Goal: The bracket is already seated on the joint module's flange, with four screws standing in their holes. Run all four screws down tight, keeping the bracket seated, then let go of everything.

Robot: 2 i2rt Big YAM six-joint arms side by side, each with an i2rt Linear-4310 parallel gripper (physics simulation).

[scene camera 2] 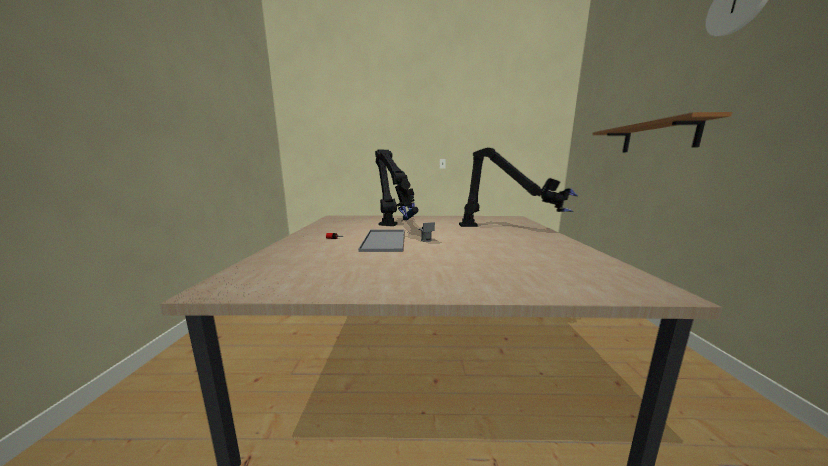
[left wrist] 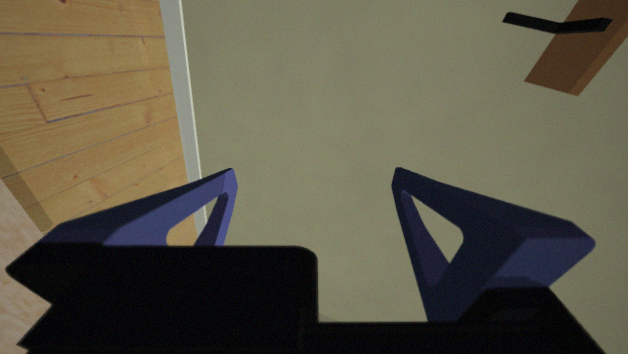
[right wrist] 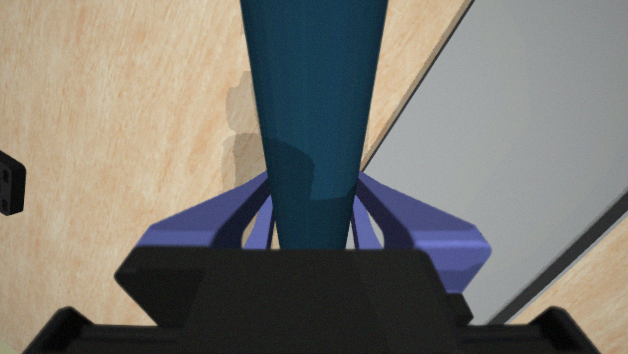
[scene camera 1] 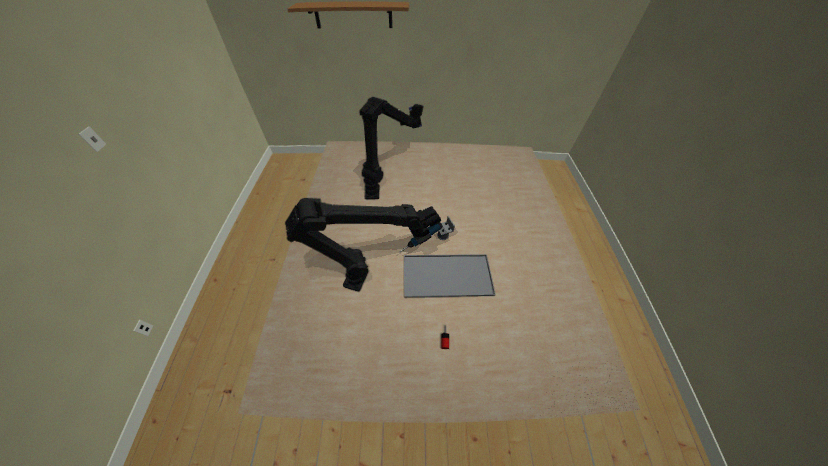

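Where they show: left gripper, between the fingertips: (scene camera 2: 575, 203) (left wrist: 314, 176); right gripper, between the fingertips: (scene camera 2: 410, 217) (right wrist: 312, 176) (scene camera 1: 423, 237); left arm's base, origin of its link: (scene camera 2: 468, 225) (scene camera 1: 372, 192); right arm's base, origin of its link: (scene camera 2: 388, 224) (scene camera 1: 356, 278).
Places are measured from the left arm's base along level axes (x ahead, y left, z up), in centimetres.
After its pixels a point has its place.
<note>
The grey bracket (scene camera 1: 446, 226) {x 40.1, y -33.0, z 6.4 cm} (scene camera 2: 428, 226) {x 42.4, y -33.4, z 8.9 cm} sits on the dark joint module (scene camera 1: 443, 236) {x 38.5, y -36.9, z 2.9 cm} (scene camera 2: 426, 236) {x 41.7, y -34.4, z 3.0 cm}, which stands upright on the table. The four screws are too small to tell in these views. My right gripper (scene camera 1: 424, 236) {x 27.0, y -43.0, z 11.2 cm} (scene camera 2: 408, 213) {x 27.0, y -43.0, z 11.2 cm} (right wrist: 312, 176) {x 27.0, y -43.0, z 11.2 cm} is shut on the blue screwdriver (scene camera 1: 414, 240) {x 22.5, y -45.8, z 12.8 cm} (right wrist: 314, 90) {x 30.9, y -42.2, z 17.4 cm}, around its handle. It holds the screwdriver tilted above the table, just left of the bracket in scene camera 1, with the thin shaft pointing down and left, away from the bracket. My left gripper (scene camera 2: 570, 201) {x 29.2, y 57.5, z 19.2 cm} (left wrist: 314, 176) {x 29.2, y 57.5, z 19.2 cm} is open and empty, raised high and far from the module.
A grey tray (scene camera 1: 449, 276) {x 38.9, y -58.9, z 0.4 cm} (scene camera 2: 382, 240) {x 39.4, y -59.2, z 0.4 cm} (right wrist: 500, 125) {x 36.5, y -55.5, z 0.4 cm} lies in front of the module in scene camera 1. A red and black screwdriver (scene camera 1: 444, 340) {x 32.3, y -89.2, z 3.3 cm} (scene camera 2: 332, 235) {x 34.4, y -88.2, z 2.4 cm} lies on the table beyond the tray. A wooden shelf (scene camera 1: 347, 7) (scene camera 2: 666, 122) (left wrist: 570, 55) hangs on the wall.
</note>
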